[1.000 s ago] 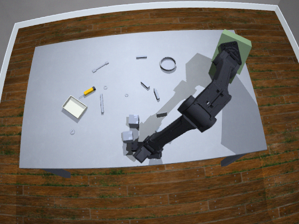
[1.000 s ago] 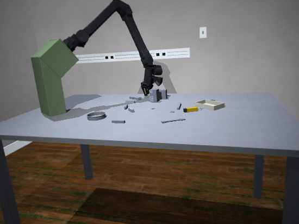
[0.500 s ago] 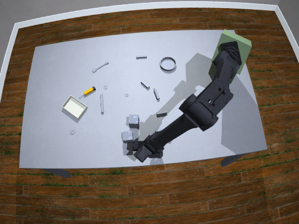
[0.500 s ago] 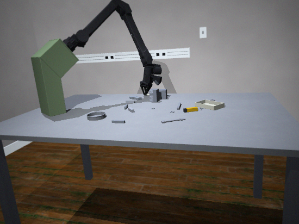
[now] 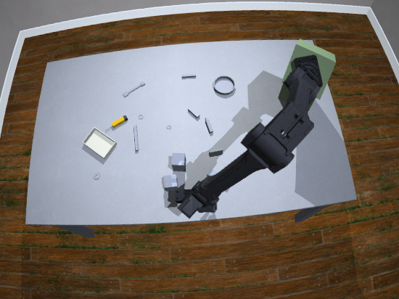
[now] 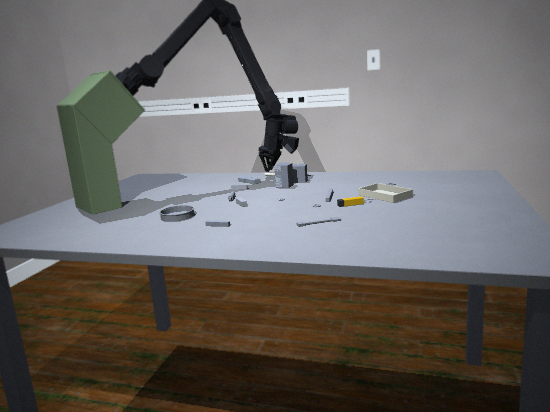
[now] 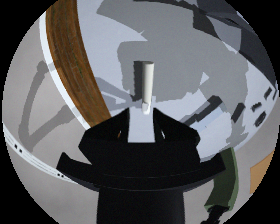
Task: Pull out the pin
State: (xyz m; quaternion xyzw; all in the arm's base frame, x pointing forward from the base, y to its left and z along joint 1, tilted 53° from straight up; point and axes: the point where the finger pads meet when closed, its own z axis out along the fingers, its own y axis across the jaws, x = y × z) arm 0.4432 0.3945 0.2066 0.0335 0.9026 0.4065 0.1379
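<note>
Now: hand 2 cm short of the pale pin, 1 cm to the left of it and 2 cm above it. The rest, counted from my hand: long bar 34 cm ahead, 27 cm to the right, 2 cm below; white tray 51 cm ahead, 23 cm to the right, 2 cm below; grey block 14 cm ahead, 16 cm to the right, 2 cm above.
</note>
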